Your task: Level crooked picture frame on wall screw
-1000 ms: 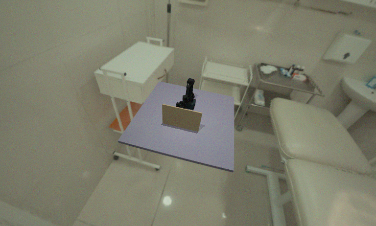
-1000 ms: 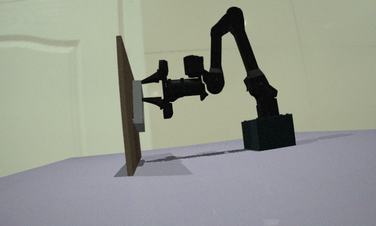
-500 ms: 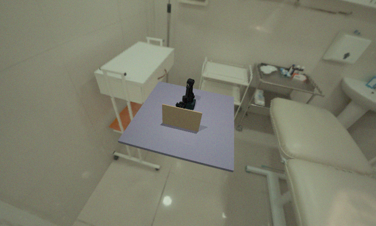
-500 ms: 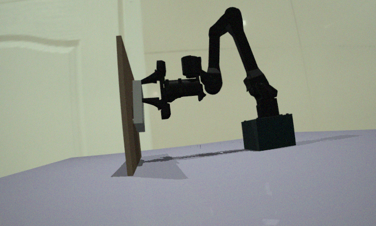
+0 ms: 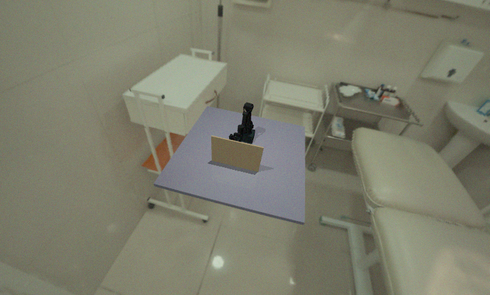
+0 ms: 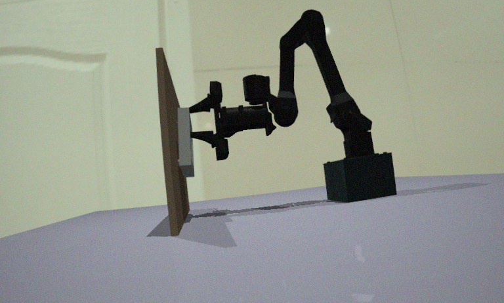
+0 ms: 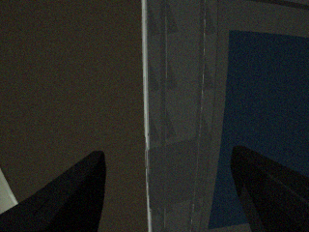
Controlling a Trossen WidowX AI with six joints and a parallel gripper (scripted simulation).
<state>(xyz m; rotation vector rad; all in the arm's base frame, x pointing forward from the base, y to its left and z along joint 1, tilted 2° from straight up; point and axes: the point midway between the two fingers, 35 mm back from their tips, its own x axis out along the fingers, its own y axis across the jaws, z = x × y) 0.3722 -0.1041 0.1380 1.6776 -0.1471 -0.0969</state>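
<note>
The picture frame is 10 mm to the left of my gripper tip and 50 mm below it. Also, from my gripper tip: wall board: 20 mm ahead, 10 mm to the left, 70 mm below.
</note>
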